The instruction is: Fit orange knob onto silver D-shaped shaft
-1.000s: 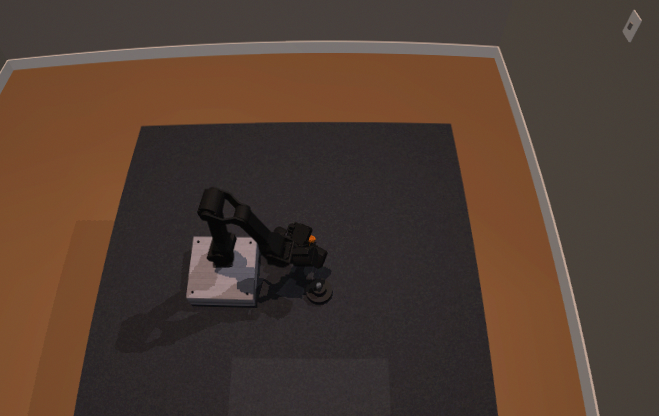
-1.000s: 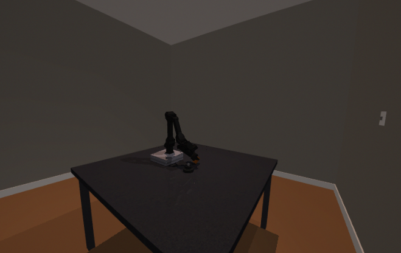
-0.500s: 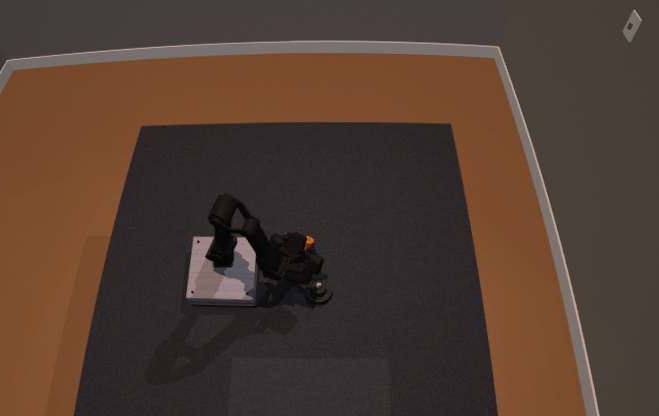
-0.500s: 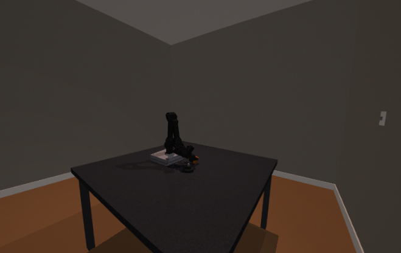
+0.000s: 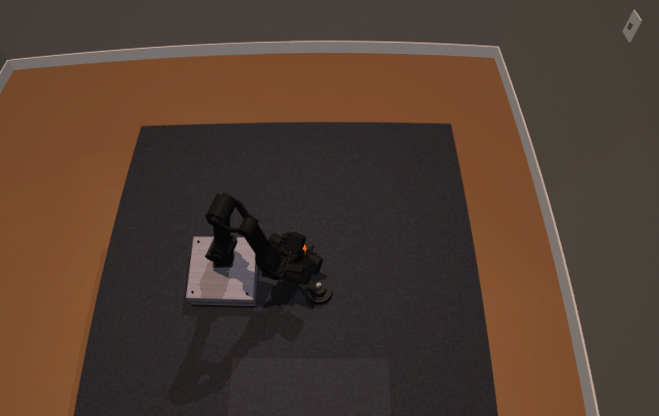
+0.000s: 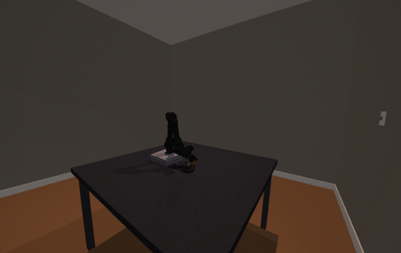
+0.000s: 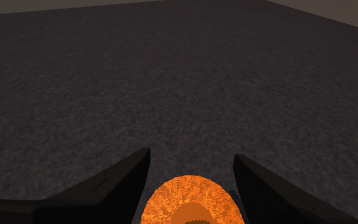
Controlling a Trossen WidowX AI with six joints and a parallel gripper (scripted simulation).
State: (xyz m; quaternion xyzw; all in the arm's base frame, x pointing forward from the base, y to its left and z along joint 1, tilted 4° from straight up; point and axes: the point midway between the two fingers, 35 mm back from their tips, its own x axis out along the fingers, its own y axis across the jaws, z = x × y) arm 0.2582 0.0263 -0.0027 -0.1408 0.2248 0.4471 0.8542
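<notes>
My gripper tip is now 3 cm to the left of the orange knob and 2 cm past it. From my gripper tip the other things lie so: round pedestal with shaft (16 cm to the right, 3 cm ahead, 1 cm below).
</notes>
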